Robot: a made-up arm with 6 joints.
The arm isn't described. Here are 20 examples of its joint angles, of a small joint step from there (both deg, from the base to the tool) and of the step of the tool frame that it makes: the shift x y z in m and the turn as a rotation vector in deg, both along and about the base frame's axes.
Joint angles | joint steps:
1: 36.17 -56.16 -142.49 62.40 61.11 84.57 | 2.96 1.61 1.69 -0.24 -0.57 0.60
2: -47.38 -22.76 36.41 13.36 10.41 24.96 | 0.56 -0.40 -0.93 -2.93 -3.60 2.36
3: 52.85 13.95 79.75 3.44 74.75 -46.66 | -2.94 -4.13 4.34 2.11 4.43 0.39
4: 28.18 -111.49 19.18 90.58 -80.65 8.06 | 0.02 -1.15 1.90 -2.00 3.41 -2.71
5: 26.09 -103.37 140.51 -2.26 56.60 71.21 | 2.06 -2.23 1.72 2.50 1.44 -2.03
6: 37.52 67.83 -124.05 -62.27 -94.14 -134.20 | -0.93 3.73 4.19 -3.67 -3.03 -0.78
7: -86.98 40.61 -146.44 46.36 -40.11 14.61 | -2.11 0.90 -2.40 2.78 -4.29 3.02
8: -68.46 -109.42 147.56 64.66 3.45 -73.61 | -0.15 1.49 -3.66 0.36 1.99 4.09
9: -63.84 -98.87 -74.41 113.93 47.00 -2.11 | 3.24 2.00 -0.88 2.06 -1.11 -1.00
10: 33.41 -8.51 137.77 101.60 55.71 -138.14 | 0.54 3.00 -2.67 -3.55 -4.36 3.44
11: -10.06 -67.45 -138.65 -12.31 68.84 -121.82 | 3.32 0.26 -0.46 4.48 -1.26 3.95
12: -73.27 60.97 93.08 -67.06 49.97 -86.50 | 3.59 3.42 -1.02 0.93 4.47 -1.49
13: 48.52 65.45 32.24 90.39 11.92 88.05 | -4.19 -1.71 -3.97 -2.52 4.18 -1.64
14: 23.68 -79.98 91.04 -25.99 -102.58 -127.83 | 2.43 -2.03 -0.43 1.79 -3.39 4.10
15: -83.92 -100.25 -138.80 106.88 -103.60 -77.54 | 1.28 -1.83 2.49 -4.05 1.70 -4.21
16: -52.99 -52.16 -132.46 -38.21 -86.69 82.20 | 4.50 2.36 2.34 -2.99 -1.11 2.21
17: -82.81 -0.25 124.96 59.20 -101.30 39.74 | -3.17 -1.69 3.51 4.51 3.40 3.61
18: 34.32 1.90 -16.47 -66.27 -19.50 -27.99 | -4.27 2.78 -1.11 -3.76 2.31 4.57
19: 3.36 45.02 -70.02 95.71 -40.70 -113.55 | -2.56 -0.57 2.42 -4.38 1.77 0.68
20: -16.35 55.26 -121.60 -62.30 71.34 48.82 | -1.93 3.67 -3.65 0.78 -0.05 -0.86
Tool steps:
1: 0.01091 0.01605 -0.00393 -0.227 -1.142 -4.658
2: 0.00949 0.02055 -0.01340 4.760 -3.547 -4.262
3: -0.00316 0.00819 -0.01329 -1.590 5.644 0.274
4: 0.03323 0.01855 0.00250 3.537 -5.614 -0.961
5: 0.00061 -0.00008 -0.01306 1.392 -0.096 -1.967
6: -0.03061 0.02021 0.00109 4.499 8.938 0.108
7: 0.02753 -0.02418 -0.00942 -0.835 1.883 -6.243
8: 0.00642 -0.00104 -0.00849 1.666 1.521 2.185
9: -0.00366 0.00162 0.00689 0.790 -0.814 -2.432
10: -0.00581 0.00819 0.01707 5.296 -3.308 5.152
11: 0.01790 0.03004 -0.00524 0.065 -3.858 -7.689
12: 0.00462 0.05470 -0.04054 -1.050 -4.680 -9.297
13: -0.02289 0.00416 0.00767 -0.809 3.245 3.138
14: 0.00128 0.01874 -0.00444 -5.077 -2.185 4.529
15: -0.00753 0.00046 0.05466 0.622 -7.864 -0.098
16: 0.01956 -0.01608 -0.03772 -5.773 -4.152 -1.956
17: 0.01461 -0.04166 0.00165 -3.928 -2.080 2.477
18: -0.00288 0.00500 0.01698 6.277 4.546 -5.679
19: -0.00919 0.00119 -0.04238 -0.409 7.682 0.530
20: 0.00735 -0.00159 -0.00228 0.093 -0.657 -3.821
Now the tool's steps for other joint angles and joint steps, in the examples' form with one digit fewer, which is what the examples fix.
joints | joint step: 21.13 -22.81 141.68 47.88 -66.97 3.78 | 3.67 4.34 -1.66 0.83 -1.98 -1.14
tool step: -0.0132 -0.0103 -0.0145 2.68 1.60 -5.39
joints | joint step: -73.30 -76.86 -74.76 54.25 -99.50 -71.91 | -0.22 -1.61 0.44 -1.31 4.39 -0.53
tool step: -0.0241 -0.0124 -0.0049 2.47 -4.51 1.00
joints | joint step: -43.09 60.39 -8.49 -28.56 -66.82 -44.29 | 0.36 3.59 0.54 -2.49 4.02 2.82
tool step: -0.0174 0.0168 0.0078 -3.55 -1.05 -7.50
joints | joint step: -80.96 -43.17 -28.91 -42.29 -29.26 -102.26 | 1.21 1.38 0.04 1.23 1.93 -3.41
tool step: 0.0042 -0.0040 -0.0019 2.44 0.46 2.28
